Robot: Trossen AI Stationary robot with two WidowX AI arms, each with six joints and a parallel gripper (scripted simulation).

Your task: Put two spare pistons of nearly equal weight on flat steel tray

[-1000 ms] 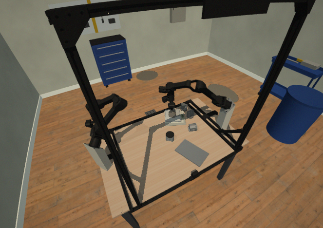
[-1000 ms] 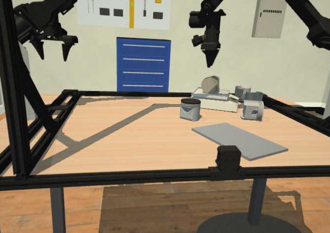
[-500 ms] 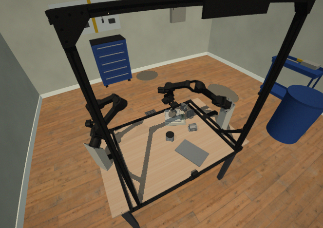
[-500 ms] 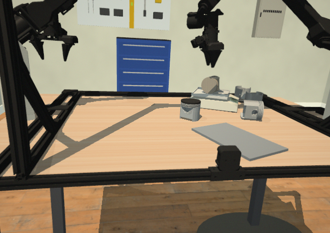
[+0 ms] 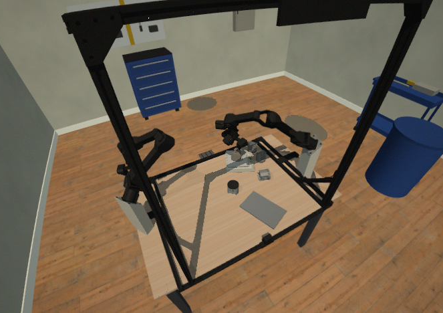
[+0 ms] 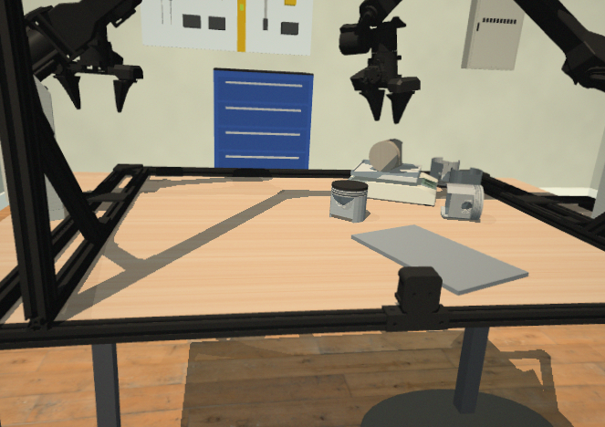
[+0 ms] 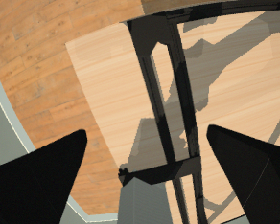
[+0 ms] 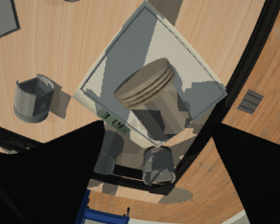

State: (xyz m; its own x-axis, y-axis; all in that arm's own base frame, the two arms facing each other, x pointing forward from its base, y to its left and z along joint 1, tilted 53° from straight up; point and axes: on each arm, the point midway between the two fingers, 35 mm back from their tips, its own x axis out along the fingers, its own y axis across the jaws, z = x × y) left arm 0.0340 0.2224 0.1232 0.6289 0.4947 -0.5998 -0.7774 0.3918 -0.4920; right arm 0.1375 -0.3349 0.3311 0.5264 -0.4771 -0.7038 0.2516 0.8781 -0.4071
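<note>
The tan piston lies 110 mm below my right hand and 10 mm to the right of it. From my right hand the other things lie so: white weighing scale (170 mm below, 30 mm to the right); flat grey steel tray (410 mm behind, 200 mm below, 10 mm to the right); dark-topped piston (220 mm behind, 160 mm below, 110 mm to the left).
</note>
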